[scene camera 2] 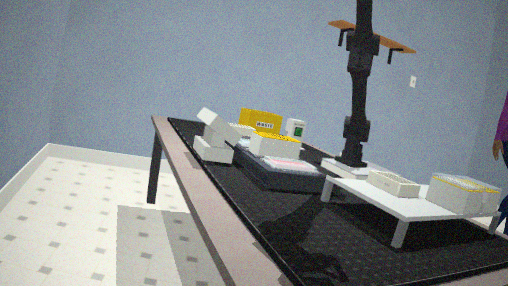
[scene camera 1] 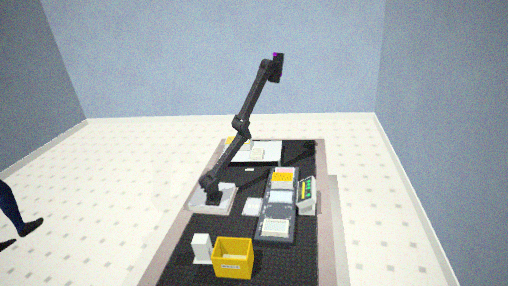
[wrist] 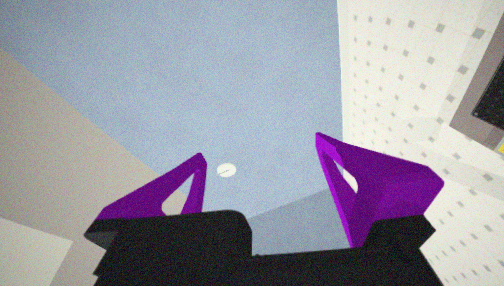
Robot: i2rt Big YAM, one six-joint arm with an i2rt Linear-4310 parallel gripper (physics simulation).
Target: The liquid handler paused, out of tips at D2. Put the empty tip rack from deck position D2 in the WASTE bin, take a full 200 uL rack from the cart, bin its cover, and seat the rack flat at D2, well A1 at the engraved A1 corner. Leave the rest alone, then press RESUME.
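Frame: origin at the arm's base, x ahead, y left, z up, level; millimetres.
Seen in the pictures: gripper, fingertip midpoint: [wrist: 257, 149]; arm's base, link origin: [scene camera 2: 350, 163] [scene camera 1: 214, 199].
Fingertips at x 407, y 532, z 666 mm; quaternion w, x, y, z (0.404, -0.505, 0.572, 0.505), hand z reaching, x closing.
Note:
Offsets run from my fingertips to a thing's top centre. "spot": to the spot under its first point.
My gripper [scene camera 1: 279, 66] [wrist: 257, 149] is open and empty, raised high above the table. The yellow WASTE bin {dx -200, dy -976, dz -561 mm} [scene camera 1: 220, 266] [scene camera 2: 245, 119] stands at the table's near end in scene camera 1, with something pale inside. The dark deck [scene camera 1: 276, 241] [scene camera 2: 277, 181] holds a yellow-topped tip rack {dx +10, dy -415, dz -588 mm} [scene camera 1: 282, 177] [scene camera 2: 272, 145], a light blue plate {dx +0, dy -539, dz -635 mm} [scene camera 1: 281, 196] and a whitish rack {dx -18, dy -786, dz -617 mm} [scene camera 1: 275, 227]. A bare dark position lies between the last two; engravings are unreadable. The white cart {dx -233, dy -19, dz -630 mm} [scene camera 1: 272, 149] [scene camera 2: 385, 202] bears yellow-topped racks {dx -285, dy +50, dz -572 mm} [scene camera 1: 237, 141] [scene camera 2: 455, 195]. A green button {spot: dx -361, dy -888, dz -614 mm} [scene camera 2: 298, 131] shows on the white RESUME box {dx -363, dy -925, dz -566 mm} [scene camera 1: 201, 245].
A cream open box {dx -181, dy -88, dz -605 mm} [scene camera 1: 257, 153] [scene camera 2: 393, 185] sits on the cart. A tilted display [scene camera 1: 306, 192] [scene camera 2: 218, 127] stands beside the deck. A pink-topped plate {dx +19, dy -292, dz -635 mm} [scene camera 1: 285, 170] [scene camera 2: 289, 164] sits at the deck's end. A white card {dx -163, dy -570, dz -682 mm} [scene camera 1: 252, 206] lies near the arm base. A person [scene camera 1: 12, 207] [scene camera 2: 501, 131] stands beyond the table.

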